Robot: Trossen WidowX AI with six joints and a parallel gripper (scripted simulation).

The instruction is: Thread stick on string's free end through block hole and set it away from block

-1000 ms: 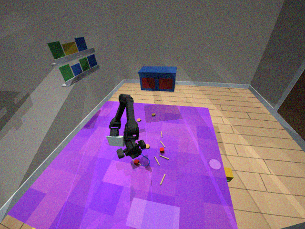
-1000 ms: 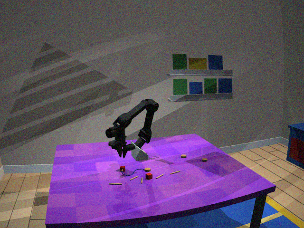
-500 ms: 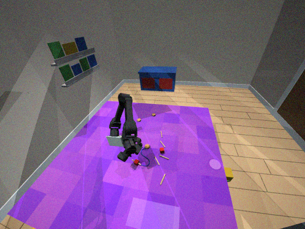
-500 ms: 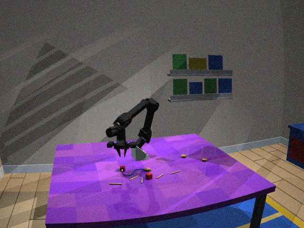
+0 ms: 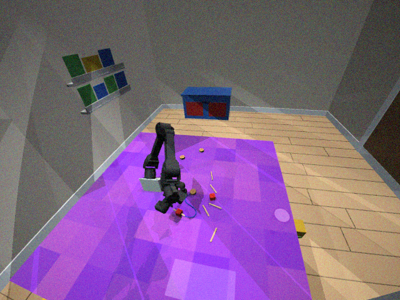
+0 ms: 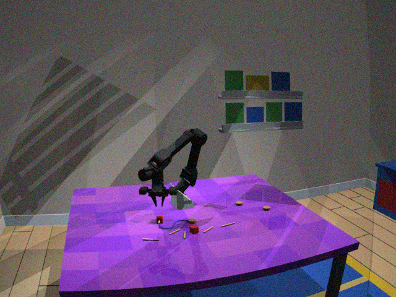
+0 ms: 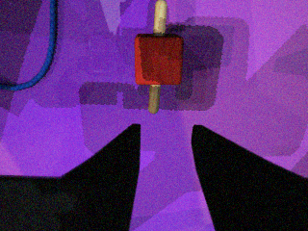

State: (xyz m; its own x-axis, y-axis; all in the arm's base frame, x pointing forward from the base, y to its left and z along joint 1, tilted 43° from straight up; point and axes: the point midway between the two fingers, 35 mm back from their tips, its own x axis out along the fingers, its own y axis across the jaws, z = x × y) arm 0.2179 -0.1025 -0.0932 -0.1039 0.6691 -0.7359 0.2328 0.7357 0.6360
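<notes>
Now: the red block 60 mm below my gripper tip and 30 mm ahead of it. Round my gripper tip: thin wooden stick: 60 mm below, 40 mm ahead, 10 mm to the right; round wooden button: 150 mm to the left, 70 mm below, 60 mm ahead.
</notes>
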